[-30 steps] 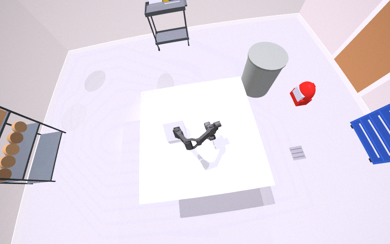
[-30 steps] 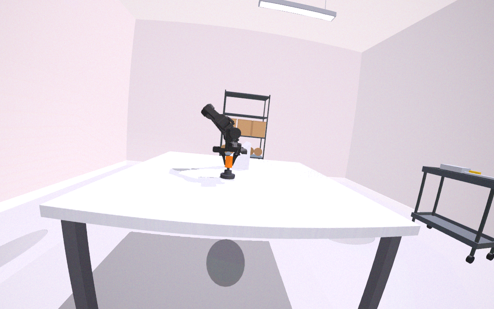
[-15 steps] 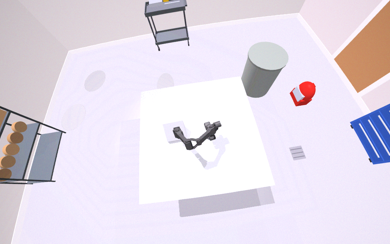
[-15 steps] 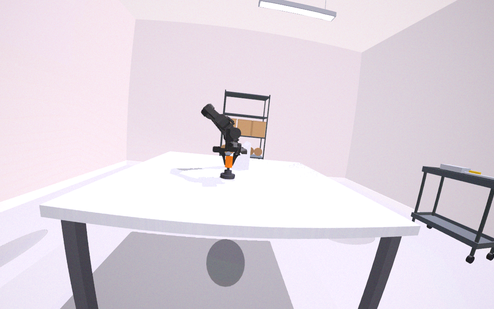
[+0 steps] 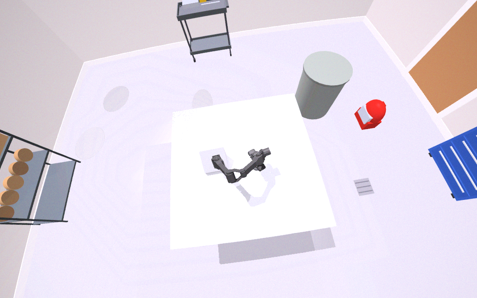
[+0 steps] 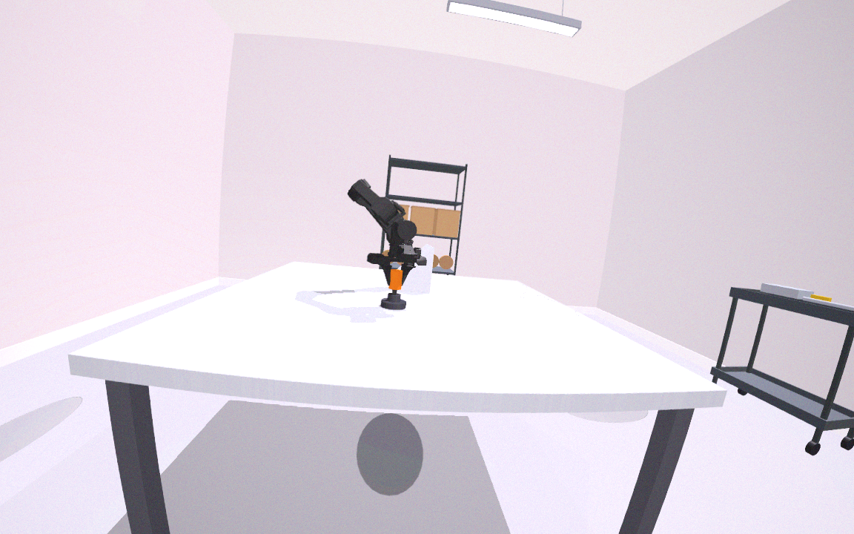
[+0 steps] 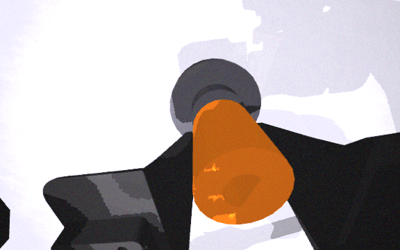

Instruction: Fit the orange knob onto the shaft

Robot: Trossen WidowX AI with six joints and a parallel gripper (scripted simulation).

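Right now the orange knob is 2 cm above my gripper tip. From my gripper tip the other things lie so: dark round pedestal: 4 cm below.
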